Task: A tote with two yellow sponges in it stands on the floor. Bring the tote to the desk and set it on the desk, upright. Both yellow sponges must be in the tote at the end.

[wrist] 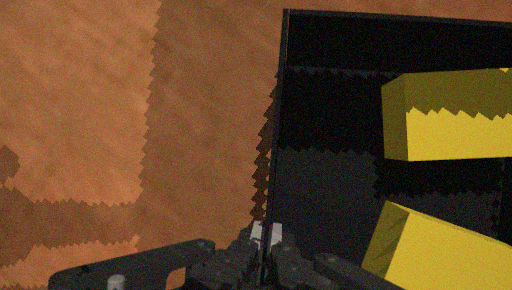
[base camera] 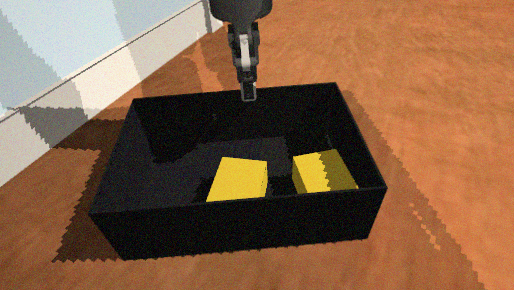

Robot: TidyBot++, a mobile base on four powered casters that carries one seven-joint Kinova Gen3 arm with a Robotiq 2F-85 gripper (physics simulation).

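Places are measured from the arm's base along level axes (x ahead, y left, z up), in millimetres.
Pixels of known places: gripper, fingertip midpoint: [wrist: 266, 238] [base camera: 249, 98].
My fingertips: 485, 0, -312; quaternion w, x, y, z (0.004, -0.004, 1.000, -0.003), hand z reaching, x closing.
Ahead of a thing's pixels: the offset from my fingertips to its top centre, as dx, dy, dz. Level surfaces: height alone.
The black tote {-99, +19, +15} [base camera: 240, 225] [wrist: 400, 42] stands upright on the floor. Two yellow sponges lie inside it. The right-hand sponge {-138, -92, -37} [base camera: 312, 172] [wrist: 450, 135] is partly in shadow. The left-hand sponge {-139, +25, -37} [base camera: 237, 179] [wrist: 450, 250] lies at an angle beside it, with a gap between them. My gripper [base camera: 248, 92] [wrist: 266, 238] is shut on the tote's far wall, near the middle of that side. One finger is inside the wall and one outside, and the outer finger is hidden in the base camera view. The desk does not show in either view.
A pale wall with a white baseboard [base camera: 165, 55] runs along the left, behind the tote's left side. Orange-brown wooden floor {dz -85} [base camera: 425, 100] [wrist: 80, 100] surrounds the tote, with dark shadows on it.
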